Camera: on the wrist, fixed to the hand. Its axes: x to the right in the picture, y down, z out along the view.
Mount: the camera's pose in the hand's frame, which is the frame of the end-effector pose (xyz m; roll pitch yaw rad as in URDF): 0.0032 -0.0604 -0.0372 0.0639 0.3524 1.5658
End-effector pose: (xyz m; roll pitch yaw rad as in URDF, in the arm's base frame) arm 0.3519 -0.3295 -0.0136 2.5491 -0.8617 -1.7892
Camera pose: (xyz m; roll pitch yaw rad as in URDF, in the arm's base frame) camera 0.4202 -0.3490 -0.0130 -1.9722 -0.5601 2.1159
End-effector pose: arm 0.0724 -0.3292 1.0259 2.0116 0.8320 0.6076
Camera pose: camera 0.0167 -0.2955 0.9974 1.7163 -0.7306 0.4888
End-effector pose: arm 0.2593 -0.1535 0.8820 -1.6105 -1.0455 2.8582
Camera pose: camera 0.3188 -0.1346 0.9158 -1.7226 0.4773 2.4135
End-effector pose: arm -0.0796 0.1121 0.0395 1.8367 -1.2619 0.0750
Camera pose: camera -0.0364 0.1673 0.0278 -1.4776 -0.3124 3.1257
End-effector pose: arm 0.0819 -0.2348 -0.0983 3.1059 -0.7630 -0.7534
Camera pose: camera 0.1081 -0.1748 -0.0708 -2.2753 -0.2804 -2.5962
